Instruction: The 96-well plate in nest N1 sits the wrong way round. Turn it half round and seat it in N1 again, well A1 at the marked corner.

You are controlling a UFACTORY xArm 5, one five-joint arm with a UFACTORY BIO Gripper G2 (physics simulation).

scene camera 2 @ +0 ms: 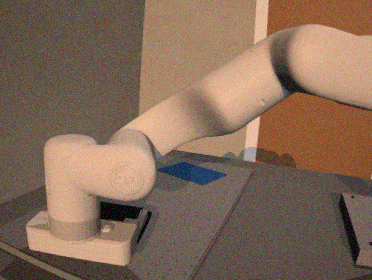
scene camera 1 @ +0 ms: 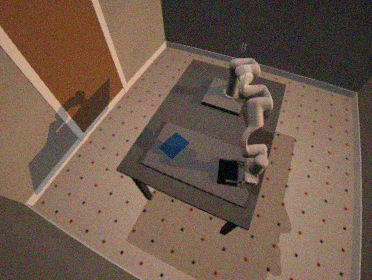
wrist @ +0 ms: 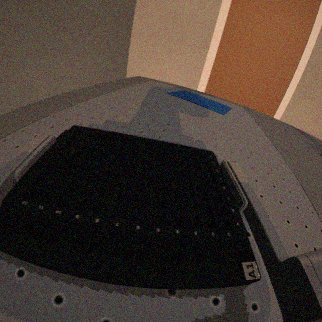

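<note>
The 96-well plate (scene camera 1: 228, 170) (scene camera 2: 119, 211) (wrist: 125, 185) is black and lies level over the perforated board. A row of small pale marks runs across it in the wrist view. A pale A1 tag (wrist: 251, 271) shows at its near right corner there; I cannot tell whether the tag belongs to the plate or the nest. My gripper (scene camera 1: 229, 172) (wrist: 138, 162) is shut on the plate, one finger along each side. Its white body and the wrist hide much of the plate in scene camera 2. Nest N1 cannot be told apart from the black plate, nor can any gap between them.
A flat blue square (scene camera 1: 174, 145) (scene camera 2: 192, 173) (wrist: 200, 102) lies on the far part of the perforated board (scene camera 1: 200, 176) (scene camera 2: 175, 225) (wrist: 270, 200). The arm's base plate (scene camera 1: 215, 97) (scene camera 2: 361, 220) is at the other end of the table.
</note>
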